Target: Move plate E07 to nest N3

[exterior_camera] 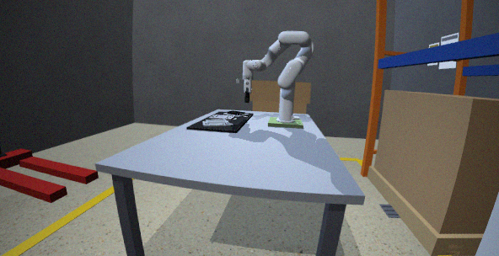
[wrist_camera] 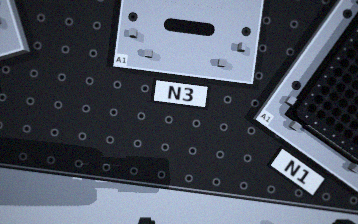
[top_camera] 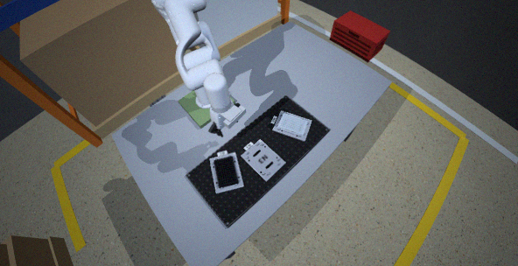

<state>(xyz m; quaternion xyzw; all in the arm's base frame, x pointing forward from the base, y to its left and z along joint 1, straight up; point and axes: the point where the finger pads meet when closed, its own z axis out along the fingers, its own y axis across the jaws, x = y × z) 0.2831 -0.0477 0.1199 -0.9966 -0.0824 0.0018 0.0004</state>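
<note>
Now: the white well plate 13 cm ahead of my hand, 27 cm to the left of it and 11 cm below it. Round my hand: nest N2: 13 cm ahead, 27 cm to the left, 13 cm below; black well plate: 11 cm ahead, 12 cm to the right, 11 cm below; nest N3: 17 cm ahead, 5 cm to the left, 13 cm below.
</note>
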